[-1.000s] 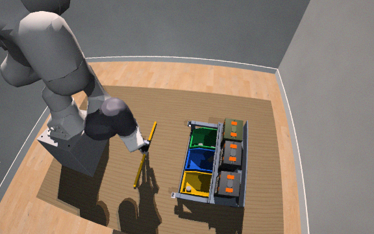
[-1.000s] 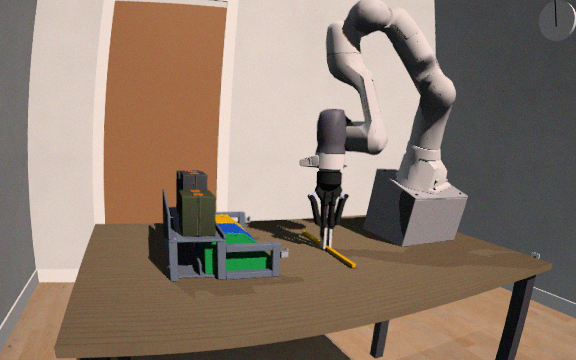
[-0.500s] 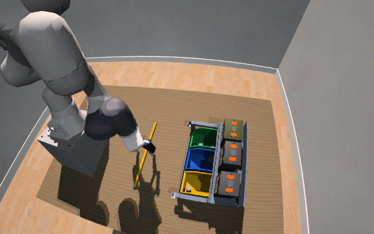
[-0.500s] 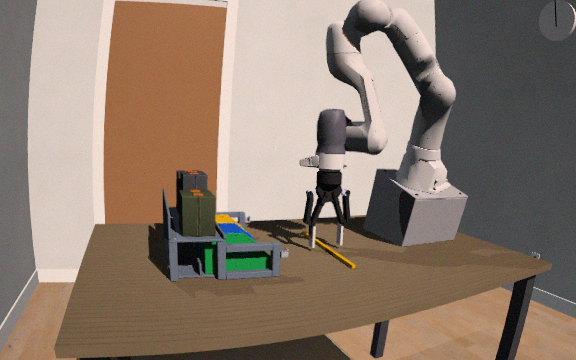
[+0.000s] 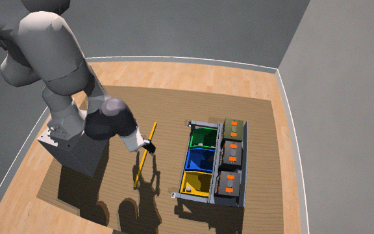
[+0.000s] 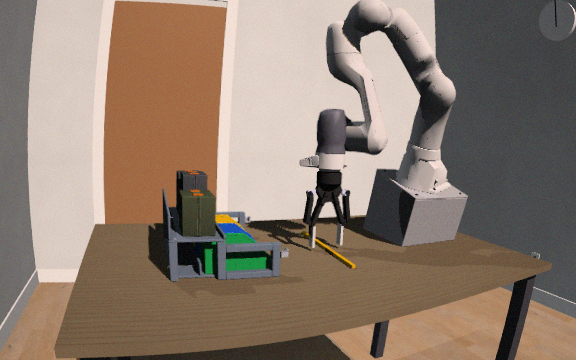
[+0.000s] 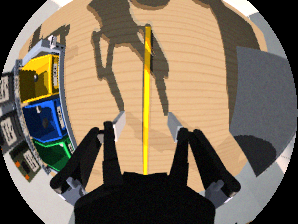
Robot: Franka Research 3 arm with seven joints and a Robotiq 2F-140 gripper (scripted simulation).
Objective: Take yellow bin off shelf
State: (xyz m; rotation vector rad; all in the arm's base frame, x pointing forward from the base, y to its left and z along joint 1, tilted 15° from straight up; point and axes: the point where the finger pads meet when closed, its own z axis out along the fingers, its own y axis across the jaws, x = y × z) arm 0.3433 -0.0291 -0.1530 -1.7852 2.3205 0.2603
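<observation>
Right now the yellow rail is 30 mm below my hand. Also, from my hand: yellow open bin (270 mm ahead, 180 mm to the right); blue bin (300 mm ahead, 70 mm to the right); green bin (330 mm ahead, 40 mm to the left).
</observation>
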